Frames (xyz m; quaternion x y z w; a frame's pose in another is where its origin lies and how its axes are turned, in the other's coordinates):
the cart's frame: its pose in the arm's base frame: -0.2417 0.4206 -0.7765 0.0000 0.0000 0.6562 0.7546
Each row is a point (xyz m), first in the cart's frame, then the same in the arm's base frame.
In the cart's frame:
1: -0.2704 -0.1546 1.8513
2: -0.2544 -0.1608 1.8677
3: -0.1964 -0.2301 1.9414
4: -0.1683 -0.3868 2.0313
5: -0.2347 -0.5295 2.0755
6: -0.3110 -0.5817 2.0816
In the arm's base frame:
1: -0.1261 0.1314 1.0748
2: -0.1178 0.1463 1.0912
3: -0.0411 0.1942 1.1649
4: 0.1180 0.2002 1.2548
5: 0.2501 0.1147 1.2990
6: 0.2912 0.0319 1.3051

